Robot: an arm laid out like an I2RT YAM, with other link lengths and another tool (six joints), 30 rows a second.
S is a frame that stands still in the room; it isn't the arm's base.
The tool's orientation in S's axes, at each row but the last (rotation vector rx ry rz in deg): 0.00, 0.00, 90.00; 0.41, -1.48, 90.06; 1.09, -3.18, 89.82; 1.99, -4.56, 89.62; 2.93, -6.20, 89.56; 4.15, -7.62, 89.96; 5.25, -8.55, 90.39; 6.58, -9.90, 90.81; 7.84, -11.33, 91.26; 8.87, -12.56, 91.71
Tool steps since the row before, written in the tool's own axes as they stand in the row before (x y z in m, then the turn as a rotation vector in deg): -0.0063, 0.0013, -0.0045, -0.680, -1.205, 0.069; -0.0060, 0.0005, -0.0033, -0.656, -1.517, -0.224; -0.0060, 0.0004, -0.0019, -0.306, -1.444, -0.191; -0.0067, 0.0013, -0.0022, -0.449, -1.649, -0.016; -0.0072, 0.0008, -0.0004, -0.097, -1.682, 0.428; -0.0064, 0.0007, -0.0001, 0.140, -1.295, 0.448; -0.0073, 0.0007, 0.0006, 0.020, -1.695, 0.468; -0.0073, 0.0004, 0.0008, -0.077, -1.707, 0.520; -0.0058, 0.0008, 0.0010, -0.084, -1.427, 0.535; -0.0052, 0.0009, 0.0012, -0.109, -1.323, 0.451
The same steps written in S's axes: -0.0013, -0.0063, -0.0045, 1.205, -0.680, 0.069; -0.0005, -0.0059, -0.0034, 1.520, -0.650, -0.220; -0.0004, -0.0059, -0.0022, 1.447, -0.301, -0.172; -0.0013, -0.0065, -0.0027, 1.647, -0.458, -0.002; -0.0008, -0.0071, -0.0012, 1.665, -0.153, 0.476; -0.0007, -0.0063, -0.0010, 1.276, 0.080, 0.512; -0.0006, -0.0073, -0.0005, 1.677, -0.039, 0.528; -0.0003, -0.0073, -0.0006, 1.689, -0.144, 0.562; -0.0006, -0.0059, -0.0003, 1.409, -0.160, 0.564; -0.0007, -0.0054, -0.0001, 1.309, -0.168, 0.472
